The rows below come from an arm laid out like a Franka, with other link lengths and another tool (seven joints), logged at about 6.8 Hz.
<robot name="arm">
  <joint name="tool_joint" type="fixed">
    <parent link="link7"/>
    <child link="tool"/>
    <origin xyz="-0.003 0.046 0.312" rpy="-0.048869 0 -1.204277"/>
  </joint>
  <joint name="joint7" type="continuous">
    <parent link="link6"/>
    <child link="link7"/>
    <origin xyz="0.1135 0 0" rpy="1.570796 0 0"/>
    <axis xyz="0 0 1"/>
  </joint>
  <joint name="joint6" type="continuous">
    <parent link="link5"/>
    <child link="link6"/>
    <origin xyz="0 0 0" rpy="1.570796 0 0"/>
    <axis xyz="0 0 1"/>
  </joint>
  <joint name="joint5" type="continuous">
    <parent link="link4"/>
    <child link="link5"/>
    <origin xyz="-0.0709 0.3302 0" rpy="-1.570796 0 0"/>
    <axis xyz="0 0 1"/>
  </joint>
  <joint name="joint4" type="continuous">
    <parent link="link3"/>
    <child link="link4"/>
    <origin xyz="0.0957 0 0" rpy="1.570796 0 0"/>
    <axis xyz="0 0 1"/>
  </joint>
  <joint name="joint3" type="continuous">
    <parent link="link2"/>
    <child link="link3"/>
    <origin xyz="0 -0.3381 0" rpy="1.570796 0 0"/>
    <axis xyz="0 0 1"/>
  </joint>
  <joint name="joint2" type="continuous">
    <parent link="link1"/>
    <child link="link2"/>
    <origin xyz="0 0 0" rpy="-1.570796 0 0"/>
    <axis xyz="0 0 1"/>
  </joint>
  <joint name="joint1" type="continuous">
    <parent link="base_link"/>
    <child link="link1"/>
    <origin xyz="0 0 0.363" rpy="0 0 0"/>
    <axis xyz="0 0 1"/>
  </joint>
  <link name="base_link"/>
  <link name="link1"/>
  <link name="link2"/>
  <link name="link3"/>
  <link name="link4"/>
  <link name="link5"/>
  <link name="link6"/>
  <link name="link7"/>
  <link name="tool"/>
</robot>
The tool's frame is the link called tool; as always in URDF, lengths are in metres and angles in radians. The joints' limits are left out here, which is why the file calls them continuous.
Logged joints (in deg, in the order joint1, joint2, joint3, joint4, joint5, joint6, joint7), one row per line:
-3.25, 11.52, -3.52, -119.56, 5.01, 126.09, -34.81
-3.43, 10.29, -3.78, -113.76, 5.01, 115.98, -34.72
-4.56, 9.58, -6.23, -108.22, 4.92, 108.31, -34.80
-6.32, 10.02, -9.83, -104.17, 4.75, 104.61, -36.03
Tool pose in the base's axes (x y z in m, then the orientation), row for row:
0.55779, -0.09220, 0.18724, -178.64, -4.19, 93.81
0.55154, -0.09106, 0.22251, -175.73, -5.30, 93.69
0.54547, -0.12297, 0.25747, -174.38, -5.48, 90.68
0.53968, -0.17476, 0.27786, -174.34, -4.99, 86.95
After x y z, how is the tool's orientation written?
As angles about the fixed x, y, z axes (roll, pitch, yaw), in degrees.
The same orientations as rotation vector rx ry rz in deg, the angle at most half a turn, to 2 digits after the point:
-120.18, -128.56, -2.87
-118.26, -126.57, -0.77
-120.72, -122.74, 0.22
-124.90, -118.93, 0.41

